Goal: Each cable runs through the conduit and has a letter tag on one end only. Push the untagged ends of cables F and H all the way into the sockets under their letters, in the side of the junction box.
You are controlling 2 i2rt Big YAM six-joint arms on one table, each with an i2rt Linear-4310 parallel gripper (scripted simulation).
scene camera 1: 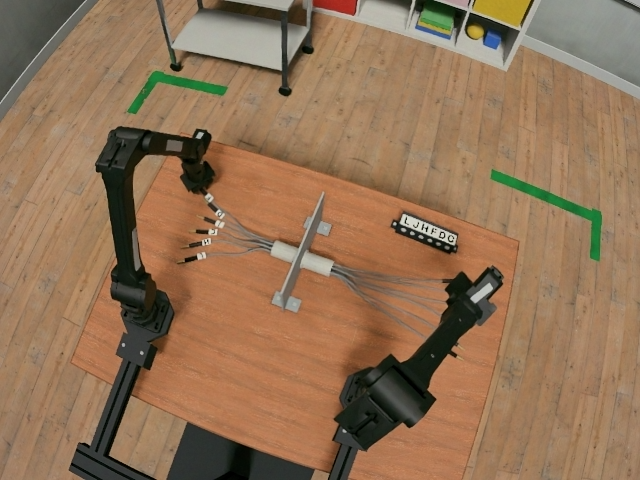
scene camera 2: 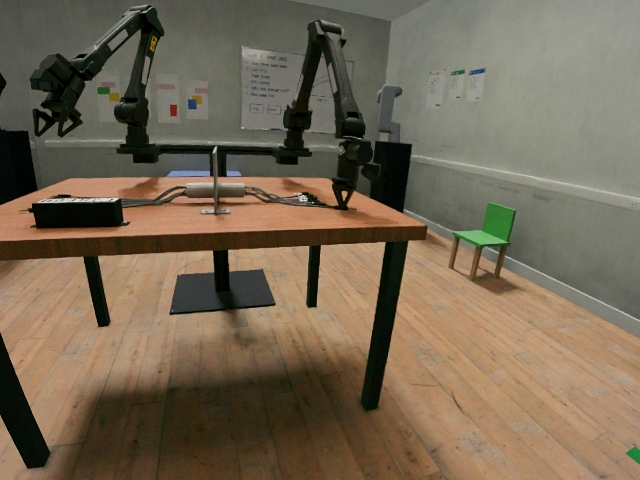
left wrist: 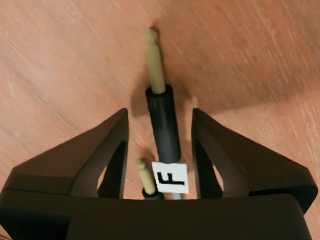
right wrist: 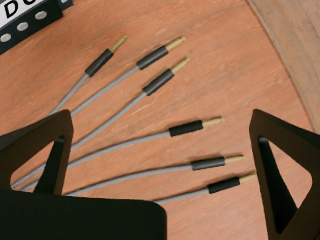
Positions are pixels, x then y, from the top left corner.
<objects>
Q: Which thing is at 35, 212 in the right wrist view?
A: The right gripper.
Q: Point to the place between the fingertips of the left gripper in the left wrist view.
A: At 160, 118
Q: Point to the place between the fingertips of the right gripper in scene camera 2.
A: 47, 136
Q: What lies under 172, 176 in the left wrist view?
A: A cable end tagged F.
</objects>
